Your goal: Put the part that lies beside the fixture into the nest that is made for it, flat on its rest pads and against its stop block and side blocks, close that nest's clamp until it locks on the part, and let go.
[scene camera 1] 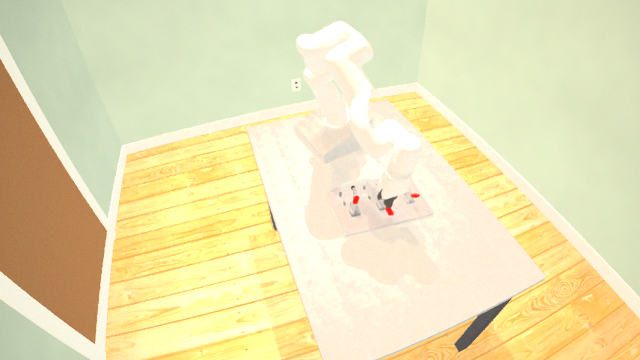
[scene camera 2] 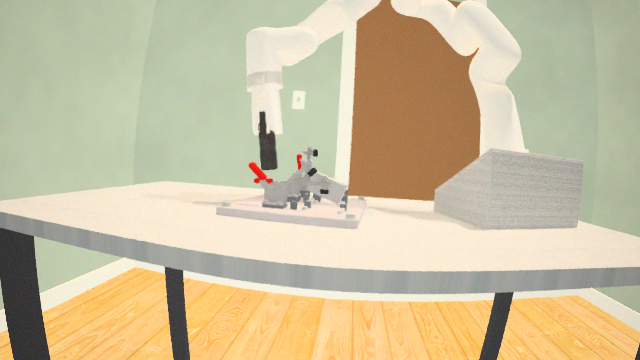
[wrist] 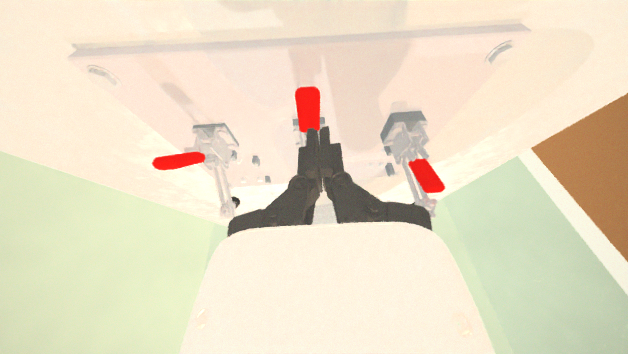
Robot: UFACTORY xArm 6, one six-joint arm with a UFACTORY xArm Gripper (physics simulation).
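Pixels of known places: gripper, fingertip midpoint: (scene camera 1: 387, 205) (scene camera 2: 269, 169) (wrist: 320, 141); arm's base, origin of the base link: (scene camera 1: 338, 119) (scene camera 2: 508, 171).
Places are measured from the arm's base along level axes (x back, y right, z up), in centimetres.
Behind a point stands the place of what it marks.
Note:
My gripper (scene camera 1: 388, 206) {x -51.2, y 7.2, z -3.4 cm} (scene camera 2: 269, 168) {x -51.2, y 7.2, z -3.4 cm} (wrist: 320, 141) {x -51.2, y 7.2, z -3.4 cm} points down over the middle of the fixture, its black fingers together and empty. The pale fixture plate (scene camera 1: 415, 215) {x -56.1, y -3.0, z -9.4 cm} (scene camera 2: 285, 216) {x -46.3, y -12.3, z -9.8 cm} (wrist: 240, 75) {x -54.3, y 1.4, z -9.4 cm} lies on the table and bears three grey clamps with red handles. The middle clamp's handle (scene camera 1: 389, 211) {x -52.8, y 7.0, z -5.3 cm} (scene camera 2: 256, 169) (wrist: 307, 109) {x -52.9, y 6.7, z -5.3 cm} is right at the fingertips in the wrist view and leans outward; contact cannot be told. One side handle (scene camera 1: 415, 195) {x -53.0, y -3.7, z -2.1 cm} (wrist: 178, 161) {x -53.1, y -3.5, z -2.5 cm} points sideways, the other (scene camera 1: 356, 199) {x -45.7, y 16.6, z -1.2 cm} (wrist: 426, 175) {x -45.9, y 16.3, z -1.5 cm} leans obliquely. The fingers hide the middle nest; I cannot make out the part.
The two side clamps' bars (wrist: 223, 187) {x -45.8, y -5.4, z -3.7 cm} (wrist: 414, 185) {x -43.9, y 15.8, z -1.5 cm} reach up on either side of my fingers. Small dark blocks (wrist: 256, 160) {x -43.5, y -3.0, z -8.5 cm} stand on the plate. A grey wedge-shaped block (scene camera 2: 530, 190) {x -0.5, y -10.5, z -3.4 cm} stands by the arm's base on the table (scene camera 1: 450, 280) {x -83.7, y 2.1, z -10.9 cm} (scene camera 2: 400, 250) {x -31.6, y -27.8, z -10.9 cm}.

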